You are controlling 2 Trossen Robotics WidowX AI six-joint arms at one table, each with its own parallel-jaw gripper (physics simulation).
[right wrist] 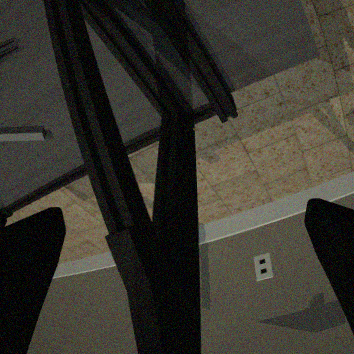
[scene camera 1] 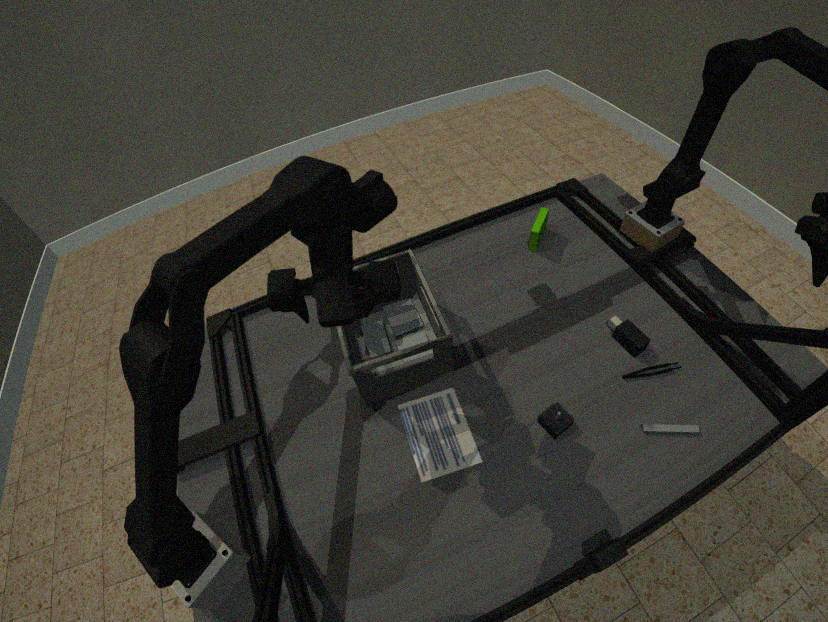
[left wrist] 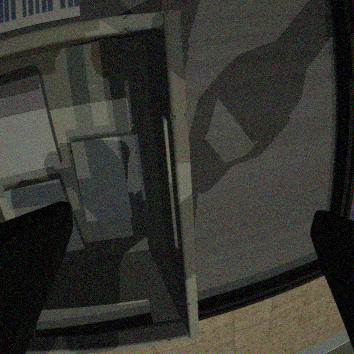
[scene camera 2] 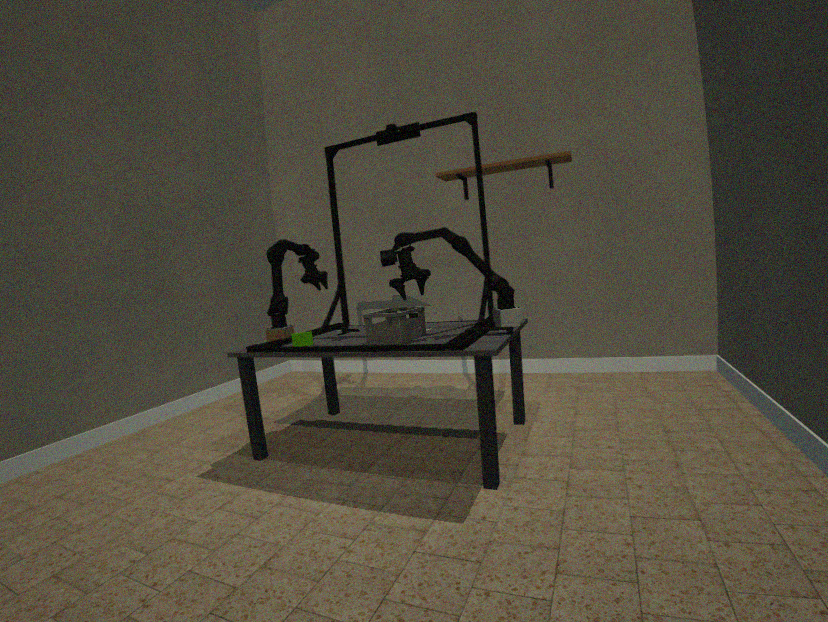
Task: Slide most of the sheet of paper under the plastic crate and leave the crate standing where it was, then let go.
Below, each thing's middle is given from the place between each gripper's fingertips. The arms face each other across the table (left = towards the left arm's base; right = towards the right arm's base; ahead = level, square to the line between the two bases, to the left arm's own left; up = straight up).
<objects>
I see the black plug (scene camera 1: 632, 339) 23 cm ahead of my right hand, 21 cm below it and 17 cm to the left of it. The rest, counted from my right hand: sheet of paper (scene camera 1: 440, 439) (56 cm to the left, 33 cm ahead, 23 cm below).
The sheet of paper lies 190 mm behind my left hand, 170 mm below it and 40 mm to the right of it. From my left hand the other things lie so: black plug: 430 mm to the right, 290 mm behind, 150 mm below.
</objects>
